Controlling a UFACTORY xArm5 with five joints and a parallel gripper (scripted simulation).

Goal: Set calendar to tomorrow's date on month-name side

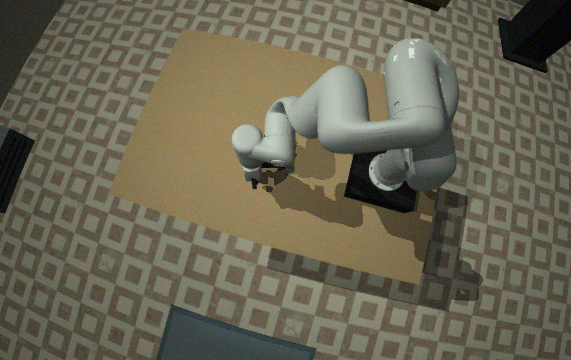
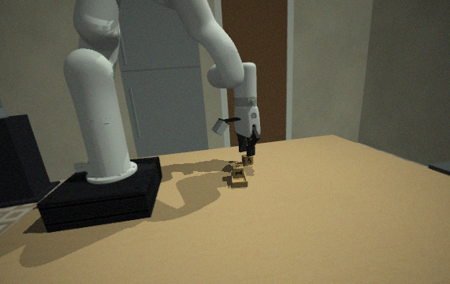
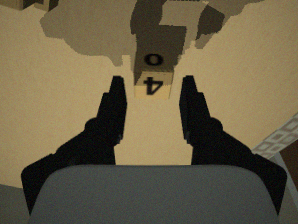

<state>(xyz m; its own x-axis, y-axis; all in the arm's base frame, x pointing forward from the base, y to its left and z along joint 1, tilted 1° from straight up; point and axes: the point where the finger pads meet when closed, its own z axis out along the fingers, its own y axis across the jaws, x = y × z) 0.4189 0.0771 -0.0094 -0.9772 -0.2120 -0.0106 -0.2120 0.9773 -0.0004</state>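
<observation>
Now: hand 40 mm above the wooden date cube. The rest, counted from my hand: wooden calendar tray: 120 mm to the right, 70 mm behind, 50 mm below.
</observation>
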